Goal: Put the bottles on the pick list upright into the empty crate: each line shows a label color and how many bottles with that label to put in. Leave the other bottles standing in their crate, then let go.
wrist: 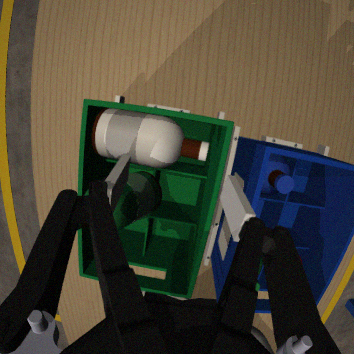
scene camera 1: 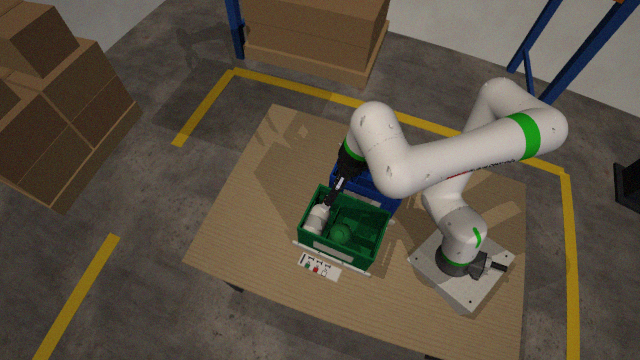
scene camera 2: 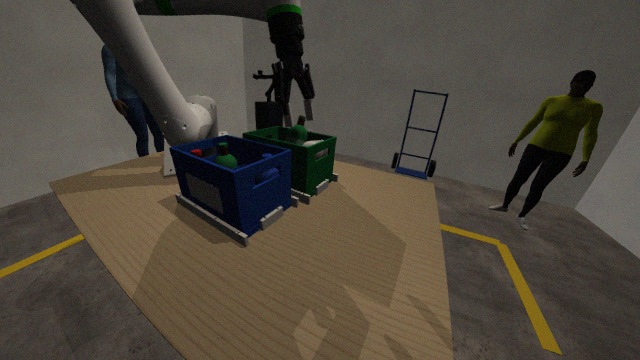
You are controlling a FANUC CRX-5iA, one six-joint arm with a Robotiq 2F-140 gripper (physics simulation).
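Note:
The green crate holds two bottles. A white-labelled bottle lies on its side along one end wall, its brown neck and white cap pointing towards the blue crate. A green bottle stands upright beside it. My gripper is open and empty above the green crate. The blue crate holds a red-capped bottle, a green bottle and a blue-capped bottle. The pick list shows green, red and white marks; its counts are too small to read.
Both crates stand side by side on the wooden table, with pale locating strips along their bases. The robot's base plate is at the table's right in scene camera 1. Two people and a hand truck are beyond the table.

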